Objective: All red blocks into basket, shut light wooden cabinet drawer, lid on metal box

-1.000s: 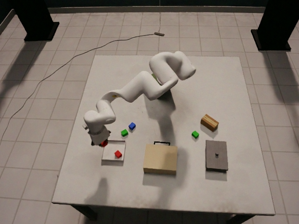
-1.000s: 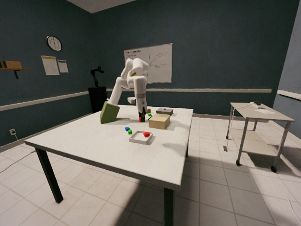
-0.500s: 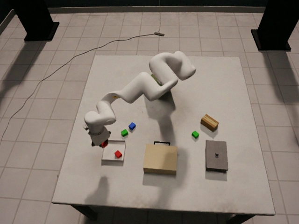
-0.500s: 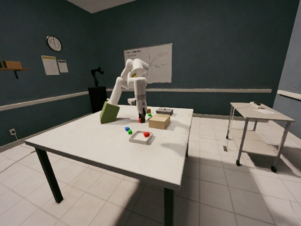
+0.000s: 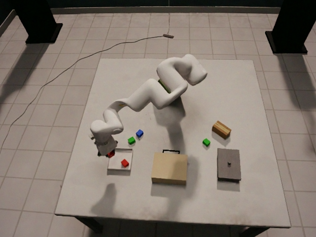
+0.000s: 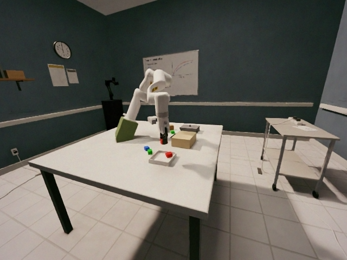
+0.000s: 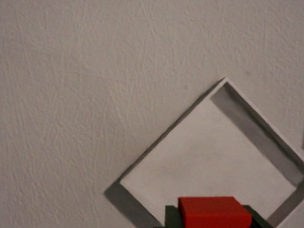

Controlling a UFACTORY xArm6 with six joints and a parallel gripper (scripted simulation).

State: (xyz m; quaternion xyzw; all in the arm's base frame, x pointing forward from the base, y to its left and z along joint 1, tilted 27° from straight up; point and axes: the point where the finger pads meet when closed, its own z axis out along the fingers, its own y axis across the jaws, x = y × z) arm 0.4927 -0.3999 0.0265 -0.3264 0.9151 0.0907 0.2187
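My gripper is now 15 cm above the white basket, 3 cm to the right of it and 3 cm past it. Round my hand: blue block 22 cm behind, 15 cm below, 14 cm to the left; then light wooden cabinet 34 cm to the left, 12 cm below, 3 cm ahead; then drawer 34 cm to the left, 12 cm below, 2 cm ahead.
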